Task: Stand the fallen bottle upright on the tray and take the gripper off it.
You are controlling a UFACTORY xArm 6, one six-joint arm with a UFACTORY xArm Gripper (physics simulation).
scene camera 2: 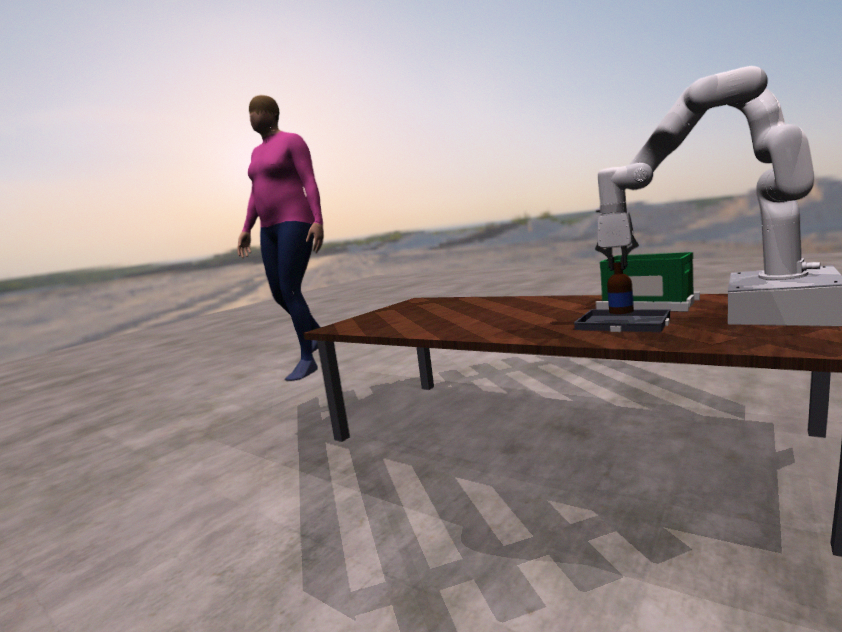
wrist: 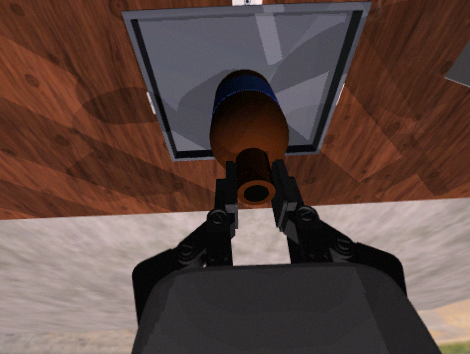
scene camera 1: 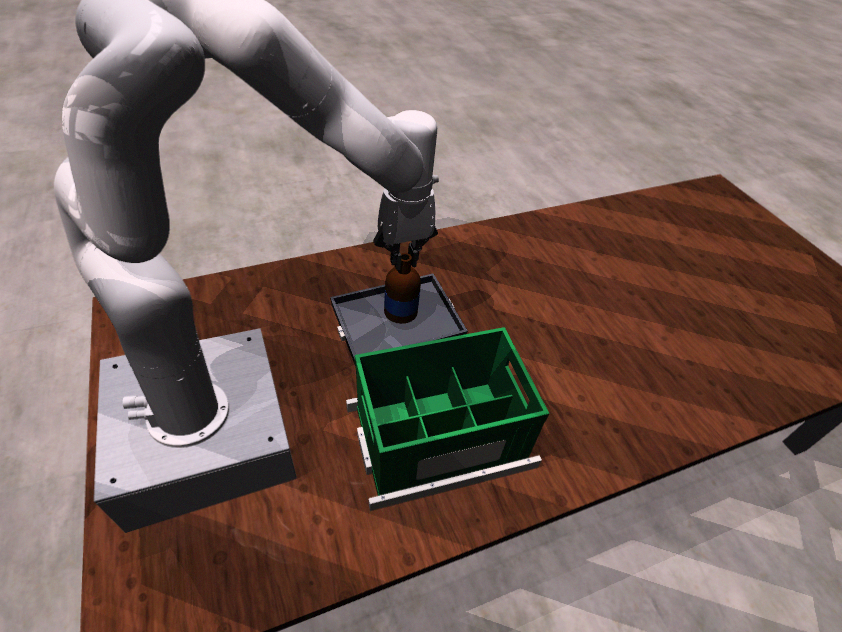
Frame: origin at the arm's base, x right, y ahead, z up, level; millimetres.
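Seen in the pictures: gripper, fingertip midpoint: (scene camera 2: pixel 618 269) (wrist: pixel 253 174) (scene camera 1: pixel 404 264); arm's base, link origin: (scene camera 2: pixel 783 275) (scene camera 1: pixel 188 414).
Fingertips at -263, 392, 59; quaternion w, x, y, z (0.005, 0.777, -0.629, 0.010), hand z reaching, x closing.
Pixels of each thing's top centre, then the offset from my fingertips to it, as dx, dy, dz. Level surfaces: height alone.
- brown bottle, top centre: (wrist: pixel 259 193) (scene camera 1: pixel 404 257) (scene camera 2: pixel 618 262) +3, -1, +22
- grey tray, top centre: (wrist: pixel 246 101) (scene camera 1: pixel 397 313) (scene camera 2: pixel 622 315) -1, -9, -145
- green crate, top centre: (scene camera 1: pixel 448 383) (scene camera 2: pixel 646 256) +297, +31, +5
- wooden table, surface height: dz -171
The brown bottle (scene camera 1: pixel 401 299) (scene camera 2: pixel 620 297) (wrist: pixel 249 122) with a blue label is upright, neck up, within the rim of the grey tray (scene camera 1: pixel 360 327) (scene camera 2: pixel 639 327) (wrist: pixel 190 45). Its base appears to be at the tray floor; whether it bears fully on it is hard to tell. My gripper (scene camera 1: pixel 405 263) (scene camera 2: pixel 617 266) (wrist: pixel 253 174) points down from above and is shut on the bottle's neck, one finger on each side. The bottle's open mouth shows between the fingers in the wrist view. The underside of the bottle is hidden.
A green crate (scene camera 1: pixel 462 438) (scene camera 2: pixel 680 278) with compartments stands beside the tray, with white rails (scene camera 1: pixel 455 483) along its foot. The robot's base plate (scene camera 1: pixel 238 380) is at the left of the wooden table (scene camera 1: pixel 612 306) in scene camera 1. A person (scene camera 2: pixel 282 183) is beyond the table's far end.
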